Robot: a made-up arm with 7 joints. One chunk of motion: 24 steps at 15 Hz.
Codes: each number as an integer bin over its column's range. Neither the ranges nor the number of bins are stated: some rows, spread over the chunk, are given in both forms.
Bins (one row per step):
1: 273 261 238 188 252 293 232
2: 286 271 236 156 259 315 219
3: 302 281 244 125 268 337 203
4: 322 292 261 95 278 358 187
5: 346 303 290 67 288 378 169
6: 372 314 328 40 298 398 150
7: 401 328 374 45 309 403 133
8: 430 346 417 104 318 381 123
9: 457 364 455 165 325 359 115
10: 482 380 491 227 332 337 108
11: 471 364 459 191 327 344 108
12: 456 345 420 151 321 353 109
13: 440 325 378 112 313 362 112
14: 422 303 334 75 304 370 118
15: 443 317 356 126 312 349 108
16: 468 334 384 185 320 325 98
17: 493 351 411 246 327 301 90
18: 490 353 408 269 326 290 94
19: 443 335 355 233 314 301 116
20: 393 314 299 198 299 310 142
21: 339 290 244 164 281 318 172
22: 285 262 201 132 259 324 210
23: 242 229 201 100 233 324 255
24: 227 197 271 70 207 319 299
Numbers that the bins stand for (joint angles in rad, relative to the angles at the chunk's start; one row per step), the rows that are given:
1: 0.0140 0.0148 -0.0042 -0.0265 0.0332 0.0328 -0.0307
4: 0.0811 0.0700 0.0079 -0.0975 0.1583 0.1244 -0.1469
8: 0.2290 0.1662 0.0903 -0.0906 0.3509 0.1568 -0.3123
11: 0.2852 0.1982 0.1125 -0.0242 0.3942 0.1047 -0.3510
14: 0.2181 0.0896 0.0465 -0.1128 0.2835 0.1413 -0.3252
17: 0.3153 0.1751 0.0872 0.0177 0.3942 0.0441 -0.3975
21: 0.1044 0.0664 -0.0011 -0.0448 0.1728 0.0681 -0.1857
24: -0.0490 -0.0992 0.0132 -0.1166 -0.1835 0.0695 0.1424
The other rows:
2: 0.0318 0.0326 -0.0053 -0.0509 0.0668 0.0638 -0.0643
3: 0.0537 0.0504 -0.0011 -0.0746 0.1102 0.0948 -0.1056
5: 0.1140 0.0896 0.0232 -0.1189 0.2065 0.1526 -0.1934
6: 0.1496 0.1092 0.0433 -0.1395 0.2546 0.1808 -0.2425
7: 0.1893 0.1341 0.0676 -0.1357 0.3076 0.1878 -0.2864
9: 0.2660 0.1982 0.1104 -0.0441 0.3846 0.1258 -0.3329
10: 0.3003 0.2267 0.1294 0.0032 0.4183 0.0948 -0.3510
12: 0.2647 0.1644 0.0919 -0.0548 0.3653 0.1174 -0.3484
13: 0.2427 0.1288 0.0697 -0.0845 0.3268 0.1301 -0.3407
15: 0.2468 0.1145 0.0581 -0.0738 0.3220 0.1117 -0.3510
16: 0.2811 0.1448 0.0729 -0.0288 0.3605 0.0779 -0.3768
18: 0.3112 0.1786 0.0856 0.0353 0.3894 0.0286 -0.3872
19: 0.2468 0.1466 0.0576 0.0078 0.3316 0.0441 -0.3304
20: 0.1784 0.1092 0.0280 -0.0189 0.2594 0.0568 -0.2632
22: 0.0304 0.0166 -0.0238 -0.0693 0.0668 0.0765 -0.0875
23: -0.0285 -0.0422 -0.0238 -0.0937 -0.0583 0.0765 0.0287

